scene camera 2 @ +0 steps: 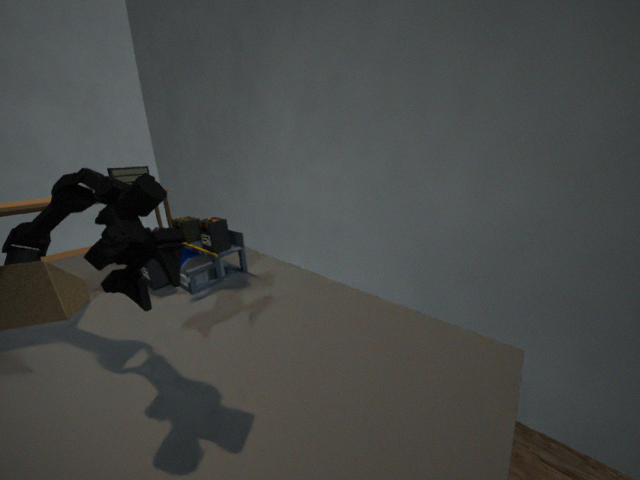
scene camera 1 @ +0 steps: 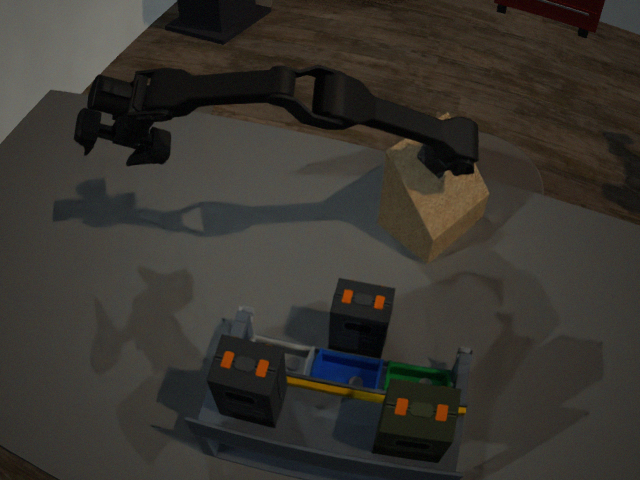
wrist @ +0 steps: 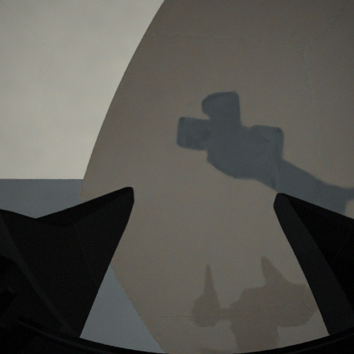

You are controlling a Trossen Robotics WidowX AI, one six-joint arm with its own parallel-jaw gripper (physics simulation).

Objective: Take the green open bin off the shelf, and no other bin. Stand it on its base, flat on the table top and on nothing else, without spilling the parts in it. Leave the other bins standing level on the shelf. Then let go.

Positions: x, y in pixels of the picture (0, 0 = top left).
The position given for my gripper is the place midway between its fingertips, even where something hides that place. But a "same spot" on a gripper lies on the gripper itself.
My gripper shows in scene camera 2 [162, 298], in scene camera 1 and in the wrist view. One and the same spot on my gripper: [scene camera 1: 140, 156] is [wrist: 328, 291].
